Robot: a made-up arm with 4 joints. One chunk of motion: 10 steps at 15 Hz.
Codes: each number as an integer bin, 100 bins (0 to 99) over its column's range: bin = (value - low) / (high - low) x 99, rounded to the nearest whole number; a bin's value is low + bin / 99 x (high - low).
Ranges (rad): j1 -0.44..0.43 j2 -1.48..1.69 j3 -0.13..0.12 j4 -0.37..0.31
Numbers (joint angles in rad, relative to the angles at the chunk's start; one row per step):
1: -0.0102 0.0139 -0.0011 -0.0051
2: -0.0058 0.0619 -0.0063 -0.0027
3: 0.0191 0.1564 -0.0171 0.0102
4: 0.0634 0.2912 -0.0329 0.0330
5: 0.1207 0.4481 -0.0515 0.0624
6: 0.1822 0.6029 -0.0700 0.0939
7: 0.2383 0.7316 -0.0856 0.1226
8: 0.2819 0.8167 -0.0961 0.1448
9: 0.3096 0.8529 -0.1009 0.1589
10: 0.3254 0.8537 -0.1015 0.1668
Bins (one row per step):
1: 49 47 51 53
2: 49 48 49 53
3: 52 51 45 55
4: 57 55 38 59
5: 64 60 31 63
6: 71 65 24 68
7: 77 69 18 72
8: 82 72 13 75
9: 85 73 12 77
10: 87 73 11 78

